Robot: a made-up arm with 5 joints.
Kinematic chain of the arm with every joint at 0, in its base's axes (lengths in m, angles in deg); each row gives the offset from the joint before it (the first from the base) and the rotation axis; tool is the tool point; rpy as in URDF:
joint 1: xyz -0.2 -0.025 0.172 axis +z
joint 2: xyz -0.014 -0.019 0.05 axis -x
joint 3: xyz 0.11 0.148 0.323 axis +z
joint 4: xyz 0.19 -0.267 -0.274 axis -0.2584 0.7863 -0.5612
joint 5: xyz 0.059 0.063 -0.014 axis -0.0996 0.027 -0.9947
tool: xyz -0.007 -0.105 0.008 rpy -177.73 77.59 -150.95
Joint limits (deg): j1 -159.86..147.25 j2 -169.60..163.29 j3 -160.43..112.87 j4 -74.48..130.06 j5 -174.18..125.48
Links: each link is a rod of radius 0.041 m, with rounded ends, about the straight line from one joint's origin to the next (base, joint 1, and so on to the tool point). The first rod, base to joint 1, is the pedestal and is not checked.
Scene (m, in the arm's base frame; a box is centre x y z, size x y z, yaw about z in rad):
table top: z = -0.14
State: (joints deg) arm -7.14 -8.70 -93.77 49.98 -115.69
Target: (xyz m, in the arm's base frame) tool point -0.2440 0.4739 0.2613
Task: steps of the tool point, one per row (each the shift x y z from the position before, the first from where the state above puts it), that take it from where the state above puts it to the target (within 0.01 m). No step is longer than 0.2 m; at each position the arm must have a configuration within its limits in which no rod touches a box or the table.
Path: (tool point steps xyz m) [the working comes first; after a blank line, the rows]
Joints at the target: 83.44 -23.06 24.44 18.47 -123.85
Straight joint move there: clear.

1: 0.1329 -0.0927 -0.0092
2: 0.1629 -0.0106 -0.0060
3: 0.1495 0.0754 0.0004
4: 0.0961 0.1441 0.0097
5: 0.0163 0.1788 0.0209
6: -0.0704 0.1711 0.0327
7: -0.1432 0.1233 0.0439
8: -0.1855 0.0471 0.0528

